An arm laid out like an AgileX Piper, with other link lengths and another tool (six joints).
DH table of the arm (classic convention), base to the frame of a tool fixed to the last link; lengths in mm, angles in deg. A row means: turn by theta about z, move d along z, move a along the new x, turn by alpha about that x. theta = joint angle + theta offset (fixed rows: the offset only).
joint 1: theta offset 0, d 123, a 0, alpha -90
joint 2: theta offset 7.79, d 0, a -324.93, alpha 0
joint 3: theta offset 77.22, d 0, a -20.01, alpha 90
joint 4: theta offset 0, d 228.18, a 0, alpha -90
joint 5: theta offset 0, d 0, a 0, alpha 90
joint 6: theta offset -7.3, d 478.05, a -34.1, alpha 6
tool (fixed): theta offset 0, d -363.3, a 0, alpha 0
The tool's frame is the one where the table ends.
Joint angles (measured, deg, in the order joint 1, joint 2, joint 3, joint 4, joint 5, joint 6), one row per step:
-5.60 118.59 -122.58 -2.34 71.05 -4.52
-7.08 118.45 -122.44 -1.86 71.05 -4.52
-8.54 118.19 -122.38 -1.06 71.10 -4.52
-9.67 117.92 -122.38 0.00 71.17 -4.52
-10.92 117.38 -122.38 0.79 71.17 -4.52
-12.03 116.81 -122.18 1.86 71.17 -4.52
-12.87 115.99 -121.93 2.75 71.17 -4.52
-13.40 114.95 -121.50 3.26 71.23 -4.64
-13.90 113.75 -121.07 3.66 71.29 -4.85
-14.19 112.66 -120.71 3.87 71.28 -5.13
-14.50 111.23 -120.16 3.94 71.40 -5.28
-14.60 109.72 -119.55 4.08 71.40 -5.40
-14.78 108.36 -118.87 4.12 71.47 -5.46
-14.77 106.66 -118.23 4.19 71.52 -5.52
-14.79 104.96 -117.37 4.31 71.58 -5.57
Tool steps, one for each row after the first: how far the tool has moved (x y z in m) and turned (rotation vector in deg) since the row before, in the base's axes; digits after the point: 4 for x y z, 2 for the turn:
-0.0010 -0.0118 0.0008 0.47 -0.05 -1.41
-0.0017 -0.0110 0.0024 0.76 -0.26 -1.33
-0.0017 -0.0076 0.0030 1.00 -0.36 -0.96
-0.0030 -0.0089 0.0052 0.67 -0.67 -1.12
-0.0032 -0.0070 0.0046 0.96 -0.57 -0.92
-0.0041 -0.0047 0.0063 0.73 -0.75 -0.68
-0.0052 -0.0024 0.0067 0.30 -0.64 -0.32
-0.0060 -0.0020 0.0078 0.11 -0.77 -0.23
-0.0054 -0.0006 0.0071 -0.13 -0.75 -0.01
-0.0073 -0.0005 0.0085 -0.20 -0.74 -0.16
-0.0074 0.0014 0.0088 -0.16 -0.90 0.04
-0.0070 0.0005 0.0069 -0.15 -0.60 -0.11
-0.0086 0.0025 0.0096 -0.23 -0.99 0.08
-0.0088 0.0024 0.0082 -0.12 -0.78 0.06

